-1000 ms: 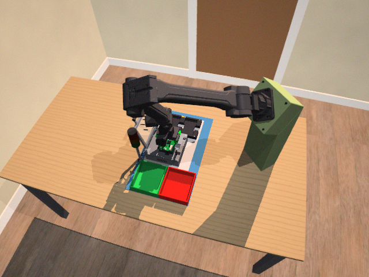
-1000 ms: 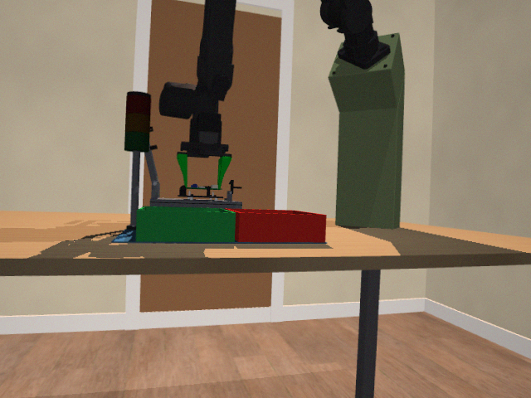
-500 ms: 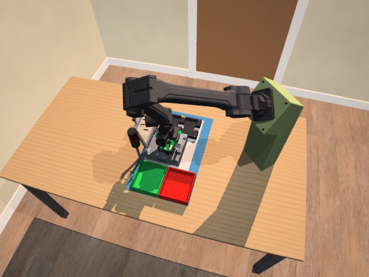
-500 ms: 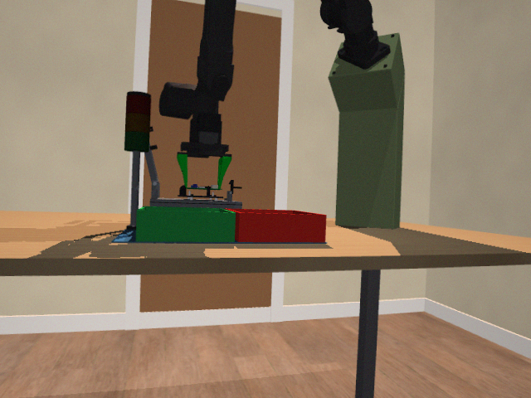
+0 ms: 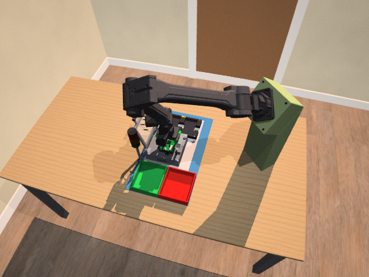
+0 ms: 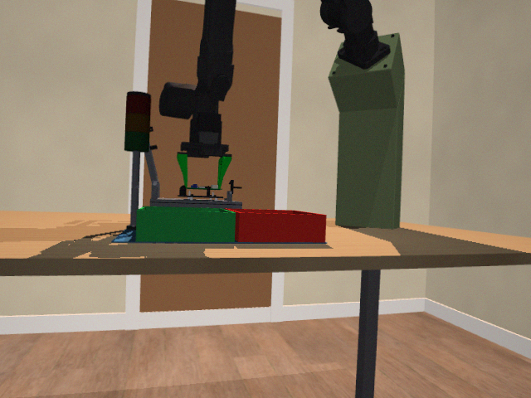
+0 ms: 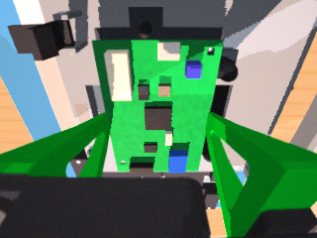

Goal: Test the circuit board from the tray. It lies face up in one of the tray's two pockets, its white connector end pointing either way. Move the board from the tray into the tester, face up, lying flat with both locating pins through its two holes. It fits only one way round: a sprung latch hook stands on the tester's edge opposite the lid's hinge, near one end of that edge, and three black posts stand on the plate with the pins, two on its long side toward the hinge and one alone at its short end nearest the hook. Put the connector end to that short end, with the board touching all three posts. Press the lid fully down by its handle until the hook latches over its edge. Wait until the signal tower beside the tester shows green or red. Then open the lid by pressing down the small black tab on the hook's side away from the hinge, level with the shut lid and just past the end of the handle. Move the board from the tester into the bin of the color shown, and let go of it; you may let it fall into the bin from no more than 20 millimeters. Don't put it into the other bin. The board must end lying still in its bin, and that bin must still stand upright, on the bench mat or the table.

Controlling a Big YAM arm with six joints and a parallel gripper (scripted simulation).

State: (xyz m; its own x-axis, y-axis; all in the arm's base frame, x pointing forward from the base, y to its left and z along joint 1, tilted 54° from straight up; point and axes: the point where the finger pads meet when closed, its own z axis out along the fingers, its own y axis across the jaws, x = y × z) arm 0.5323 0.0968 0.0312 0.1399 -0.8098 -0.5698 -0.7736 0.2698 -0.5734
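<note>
The green circuit board lies right at my hand. Also, from my hand: latch hook 7 cm behind, 5 cm to the left; then tester plate 1 cm ahead, 1 cm to the left, 2 cm below; then tester lid 12 cm ahead, 2 cm to the left, 9 cm above.
</note>
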